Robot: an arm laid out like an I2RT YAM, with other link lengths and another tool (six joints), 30 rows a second.
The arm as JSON. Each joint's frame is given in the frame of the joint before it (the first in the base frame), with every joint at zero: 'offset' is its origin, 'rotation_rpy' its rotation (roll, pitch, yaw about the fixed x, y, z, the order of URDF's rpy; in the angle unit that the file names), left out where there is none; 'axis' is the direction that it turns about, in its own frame. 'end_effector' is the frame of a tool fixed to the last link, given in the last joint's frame.
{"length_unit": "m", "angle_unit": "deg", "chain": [
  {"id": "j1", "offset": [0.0, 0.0, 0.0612], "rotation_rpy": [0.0, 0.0, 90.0], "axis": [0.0, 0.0, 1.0]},
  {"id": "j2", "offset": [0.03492, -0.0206, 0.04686], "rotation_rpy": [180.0, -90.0, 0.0], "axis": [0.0, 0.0, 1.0]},
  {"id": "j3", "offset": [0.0, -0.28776, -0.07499], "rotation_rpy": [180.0, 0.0, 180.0], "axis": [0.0, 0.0, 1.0]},
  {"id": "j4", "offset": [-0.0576, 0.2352, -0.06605], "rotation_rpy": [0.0, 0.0, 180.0], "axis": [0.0, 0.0, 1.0]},
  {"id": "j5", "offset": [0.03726, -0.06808, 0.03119], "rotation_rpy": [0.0, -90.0, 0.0], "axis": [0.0, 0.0, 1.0]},
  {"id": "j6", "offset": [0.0, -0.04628, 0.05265], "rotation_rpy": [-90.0, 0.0, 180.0], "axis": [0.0, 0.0, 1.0]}
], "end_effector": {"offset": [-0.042, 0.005, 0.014], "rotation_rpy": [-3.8, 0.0, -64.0]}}
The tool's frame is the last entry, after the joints.
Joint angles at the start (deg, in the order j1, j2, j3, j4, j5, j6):
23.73 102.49 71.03 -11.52 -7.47 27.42
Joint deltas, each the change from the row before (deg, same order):
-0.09 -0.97 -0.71 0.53 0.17 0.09
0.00 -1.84 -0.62 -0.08 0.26 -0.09
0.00 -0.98 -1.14 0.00 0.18 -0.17
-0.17 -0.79 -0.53 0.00 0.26 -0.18
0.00 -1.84 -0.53 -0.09 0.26 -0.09
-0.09 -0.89 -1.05 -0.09 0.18 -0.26
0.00 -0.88 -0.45 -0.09 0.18 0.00
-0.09 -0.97 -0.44 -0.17 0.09 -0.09
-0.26 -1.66 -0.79 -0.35 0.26 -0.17
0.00 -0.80 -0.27 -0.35 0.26 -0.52
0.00 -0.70 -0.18 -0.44 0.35 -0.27
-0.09 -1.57 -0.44 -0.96 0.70 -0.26
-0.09 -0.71 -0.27 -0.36 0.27 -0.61
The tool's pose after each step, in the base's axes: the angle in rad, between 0 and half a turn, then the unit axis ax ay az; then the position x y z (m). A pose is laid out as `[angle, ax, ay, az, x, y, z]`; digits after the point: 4 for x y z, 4 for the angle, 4 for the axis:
[2.5601, 0.2096, 0.9163, 0.3413, 0.3694, 0.1215, 0.2057]
[2.5418, 0.2085, 0.9148, 0.3459, 0.3646, 0.1191, 0.2141]
[2.5411, 0.2080, 0.9158, 0.3436, 0.3598, 0.1167, 0.2141]
[2.5329, 0.2087, 0.9160, 0.3427, 0.3574, 0.1141, 0.2163]
[2.5135, 0.2075, 0.9143, 0.3478, 0.3525, 0.1116, 0.2246]
[2.5130, 0.2072, 0.9156, 0.3445, 0.3481, 0.1088, 0.2243]
[2.5066, 0.2075, 0.9153, 0.3453, 0.3451, 0.1073, 0.2269]
[2.4999, 0.2075, 0.9149, 0.3464, 0.3420, 0.1052, 0.2300]
[2.4878, 0.2087, 0.9145, 0.3466, 0.3366, 0.1008, 0.2349]
[2.4800, 0.2055, 0.9159, 0.3448, 0.3339, 0.0992, 0.2378]
[2.4739, 0.2047, 0.9170, 0.3425, 0.3314, 0.0976, 0.2404]
[2.4624, 0.2061, 0.9182, 0.3384, 0.3256, 0.0937, 0.2457]
[2.4550, 0.2030, 0.9200, 0.3353, 0.3232, 0.0916, 0.2479]

